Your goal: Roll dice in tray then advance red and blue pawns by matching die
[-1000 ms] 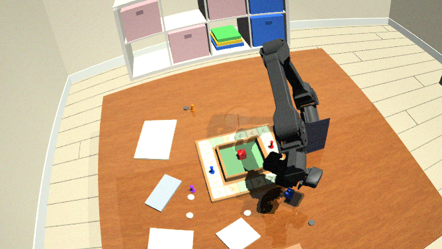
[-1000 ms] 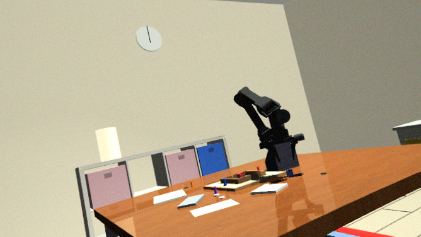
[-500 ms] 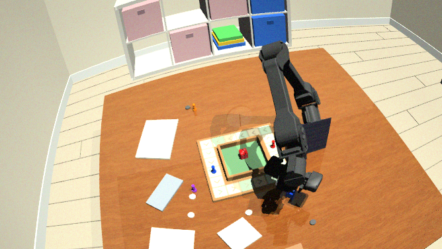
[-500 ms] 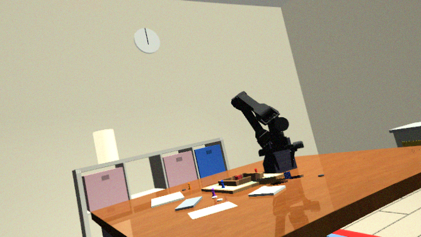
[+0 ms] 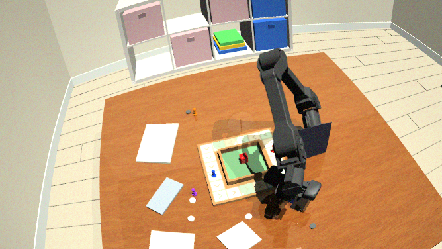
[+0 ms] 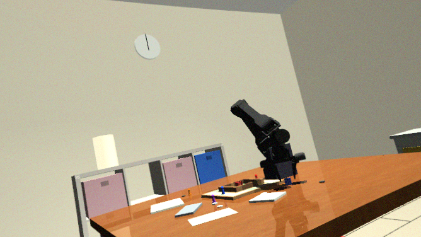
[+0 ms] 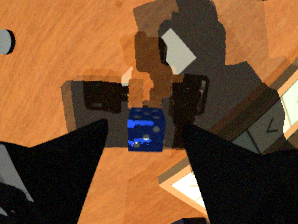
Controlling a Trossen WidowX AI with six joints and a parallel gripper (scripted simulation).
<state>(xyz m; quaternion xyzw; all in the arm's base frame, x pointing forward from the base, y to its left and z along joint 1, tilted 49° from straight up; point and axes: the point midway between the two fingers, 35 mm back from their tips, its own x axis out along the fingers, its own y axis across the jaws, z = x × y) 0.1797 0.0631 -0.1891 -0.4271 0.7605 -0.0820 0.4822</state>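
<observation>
My gripper tip is now 220 mm to the left of the red pawn, 40 mm past it and 10 mm below it. Also, from my gripper tip: green tray: 210 mm to the right, 80 mm ahead, 10 mm below; then purple pawn: 280 mm ahead, 160 mm to the right; then blue pawn: 200 mm to the right, 190 mm ahead, 10 mm above.
</observation>
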